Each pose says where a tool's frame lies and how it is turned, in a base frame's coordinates. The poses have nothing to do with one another.
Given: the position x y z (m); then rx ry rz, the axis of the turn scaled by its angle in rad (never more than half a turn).
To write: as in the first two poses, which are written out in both.
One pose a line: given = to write
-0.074 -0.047 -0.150 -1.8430 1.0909 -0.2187 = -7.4 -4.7 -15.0 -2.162 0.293 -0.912
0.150 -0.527 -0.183 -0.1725 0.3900 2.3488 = 15.0 -52.7 -18.3 0.237 0.237 2.404
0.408 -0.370 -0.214 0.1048 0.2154 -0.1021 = 40.8 -37.0 -21.4 0.095 0.220 -0.092
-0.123 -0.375 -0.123 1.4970 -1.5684 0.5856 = -12.3 -37.5 -12.3 2.730 -0.975 -1.397
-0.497 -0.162 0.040 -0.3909 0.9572 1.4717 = -49.7 -16.2 4.0 0.496 0.828 1.822
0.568 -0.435 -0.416 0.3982 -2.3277 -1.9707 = 56.8 -43.5 -41.6 1.751 0.116 -2.900
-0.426 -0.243 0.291 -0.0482 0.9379 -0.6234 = -42.6 -24.3 29.1 -0.463 0.830 -0.879
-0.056 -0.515 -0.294 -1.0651 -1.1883 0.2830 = -5.6 -51.5 -29.4 -1.593 -0.658 1.035
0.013 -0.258 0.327 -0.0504 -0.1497 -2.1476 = 1.3 -25.8 32.7 0.088 -0.094 -2.155
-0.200 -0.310 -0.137 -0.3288 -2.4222 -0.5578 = -20.0 -31.0 -13.7 2.733 -0.675 3.017
